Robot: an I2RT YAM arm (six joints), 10 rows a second.
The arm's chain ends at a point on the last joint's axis. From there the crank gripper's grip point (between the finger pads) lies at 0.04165 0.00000 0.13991 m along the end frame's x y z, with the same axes.
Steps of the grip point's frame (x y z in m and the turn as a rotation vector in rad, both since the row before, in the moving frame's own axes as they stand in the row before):
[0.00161 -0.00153 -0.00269 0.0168 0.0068 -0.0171]
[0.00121 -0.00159 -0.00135 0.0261 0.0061 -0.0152]
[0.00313 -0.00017 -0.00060 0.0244 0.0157 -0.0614]
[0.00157 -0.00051 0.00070 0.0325 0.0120 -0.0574]
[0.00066 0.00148 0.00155 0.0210 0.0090 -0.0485]
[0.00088 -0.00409 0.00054 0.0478 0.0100 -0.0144]
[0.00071 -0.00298 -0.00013 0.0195 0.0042 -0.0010]
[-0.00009 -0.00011 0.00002 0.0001 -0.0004 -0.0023]
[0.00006 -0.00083 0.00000 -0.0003 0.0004 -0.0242]
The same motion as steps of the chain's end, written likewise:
[0.00069 0.00154 -0.00238 0.0168 0.0068 -0.0171]
[0.00039 0.00270 -0.00104 0.0261 0.0061 -0.0152]
[0.00112 0.00586 0.00014 0.0244 0.0157 -0.0614]
[0.00009 0.00646 0.00132 0.0325 0.0120 -0.0574]
[-0.00048 0.00646 0.00198 0.0210 0.0090 -0.0485]
[-0.00046 0.00319 0.00114 0.0478 0.0100 -0.0144]
[0.00012 -0.00021 0.00007 0.0195 0.0042 -0.0010]
[-0.00003 0.00000 0.00000 0.0001 -0.0004 -0.0023]
[0.00002 0.00014 0.00002 -0.0003 0.0004 -0.0242]

